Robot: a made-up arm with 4 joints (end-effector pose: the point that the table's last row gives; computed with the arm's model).
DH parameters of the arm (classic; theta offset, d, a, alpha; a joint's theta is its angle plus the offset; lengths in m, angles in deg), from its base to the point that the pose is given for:
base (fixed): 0 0.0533 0 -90
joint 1: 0 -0.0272 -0.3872 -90
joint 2: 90 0.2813 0.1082 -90
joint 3: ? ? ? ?
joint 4: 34.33 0 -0.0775 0
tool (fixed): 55.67 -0.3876 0 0
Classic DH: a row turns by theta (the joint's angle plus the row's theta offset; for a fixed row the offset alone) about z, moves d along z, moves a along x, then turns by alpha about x.
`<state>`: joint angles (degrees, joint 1 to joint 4).
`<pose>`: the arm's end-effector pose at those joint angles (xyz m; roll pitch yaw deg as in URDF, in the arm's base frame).
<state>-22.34 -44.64 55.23 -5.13</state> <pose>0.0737 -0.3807 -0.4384 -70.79 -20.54 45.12</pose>
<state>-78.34 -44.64 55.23 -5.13</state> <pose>0.4489 -0.3807 -0.1606 -132.34 -48.07 83.25</pose>
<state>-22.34 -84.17 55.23 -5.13</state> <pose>0.2250 -0.1290 -0.3763 -77.37 -7.22 83.48</pose>
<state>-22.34 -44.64 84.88 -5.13</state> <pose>0.0378 -0.4207 -0.2471 -101.31 -20.72 47.92</pose>
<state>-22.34 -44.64 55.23 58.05</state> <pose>0.0517 -0.4373 -0.3845 -66.61 39.11 67.36</pose>
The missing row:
joint 3: 0 0.0196 0.0914 -90
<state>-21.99 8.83 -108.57 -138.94</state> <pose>-0.1679 0.2554 -0.2982 -130.75 57.60 143.00</pose>
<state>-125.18 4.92 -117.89 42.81</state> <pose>0.3997 0.2490 -0.2264 -77.69 -13.24 -157.05</pose>
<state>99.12 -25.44 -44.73 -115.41</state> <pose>-0.5442 0.0950 0.5278 -114.87 -12.19 -128.61</pose>
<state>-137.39 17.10 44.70 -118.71</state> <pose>0.6769 -0.4651 0.1071 146.78 62.75 -83.08</pose>
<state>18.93 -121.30 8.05 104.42</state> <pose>-0.2894 0.0738 -0.5284 -11.51 -5.48 -134.42</pose>
